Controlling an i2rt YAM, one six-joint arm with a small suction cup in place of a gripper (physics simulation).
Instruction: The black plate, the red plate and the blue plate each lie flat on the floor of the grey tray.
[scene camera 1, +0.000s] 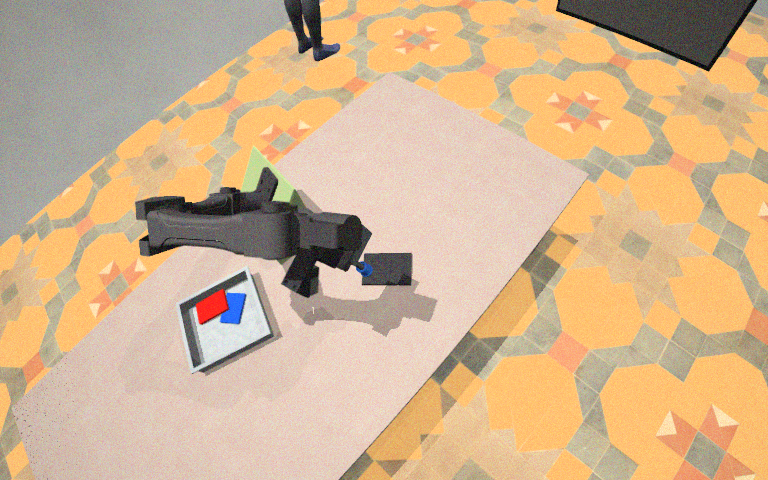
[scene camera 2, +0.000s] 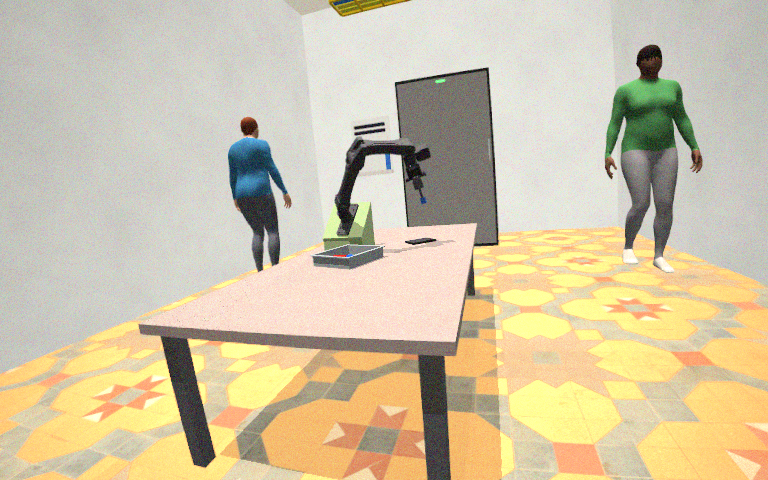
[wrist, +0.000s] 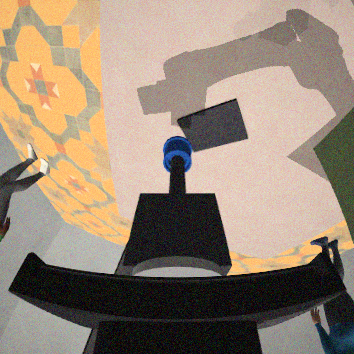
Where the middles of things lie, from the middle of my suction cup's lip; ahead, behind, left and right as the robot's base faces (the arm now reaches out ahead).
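The black plate (scene camera 1: 388, 268) has my suction cup 22 cm above it, 8 cm to the right of it and 6 cm beyond it. There is a grey tray (scene camera 1: 212, 343) too, and I find it far to the right of my suction cup, a good way behind it and a fair way below it.
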